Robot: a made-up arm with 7 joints.
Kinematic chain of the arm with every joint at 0, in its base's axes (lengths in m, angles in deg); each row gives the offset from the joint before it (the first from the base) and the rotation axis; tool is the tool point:
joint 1: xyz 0 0 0.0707 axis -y
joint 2: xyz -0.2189 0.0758 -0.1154 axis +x
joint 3: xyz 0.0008 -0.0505 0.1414 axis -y
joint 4: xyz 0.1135 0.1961 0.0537 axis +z
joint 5: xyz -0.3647 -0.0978 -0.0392 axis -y
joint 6: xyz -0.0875 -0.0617 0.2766 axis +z
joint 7: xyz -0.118 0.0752 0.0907 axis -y
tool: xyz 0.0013 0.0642 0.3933
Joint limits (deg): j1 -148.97..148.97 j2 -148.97..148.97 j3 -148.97..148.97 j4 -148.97..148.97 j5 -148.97..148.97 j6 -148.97..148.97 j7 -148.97..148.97
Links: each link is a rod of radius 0.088 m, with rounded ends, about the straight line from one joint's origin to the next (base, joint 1, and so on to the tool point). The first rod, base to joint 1, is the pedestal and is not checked.
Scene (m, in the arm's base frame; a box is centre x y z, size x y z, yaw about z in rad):
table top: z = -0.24
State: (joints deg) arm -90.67 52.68 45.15 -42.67 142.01 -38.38 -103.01
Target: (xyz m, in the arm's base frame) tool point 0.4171 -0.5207 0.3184
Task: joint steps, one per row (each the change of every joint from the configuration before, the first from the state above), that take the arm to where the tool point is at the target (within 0.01 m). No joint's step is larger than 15 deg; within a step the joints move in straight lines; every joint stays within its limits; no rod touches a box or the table.
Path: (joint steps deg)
1: 0.75 14.38 -0.29 -9.76 -2.77 3.83 -2.27
2: 0.76 14.37 -0.30 -9.76 -2.78 3.84 -2.26
3: 0.75 14.38 -0.29 -9.76 -2.77 3.83 -2.27
4: 0.76 14.38 -0.29 -9.76 -2.78 3.83 -2.26
5: 0.75 14.37 -0.30 -9.76 -2.77 3.83 -2.27

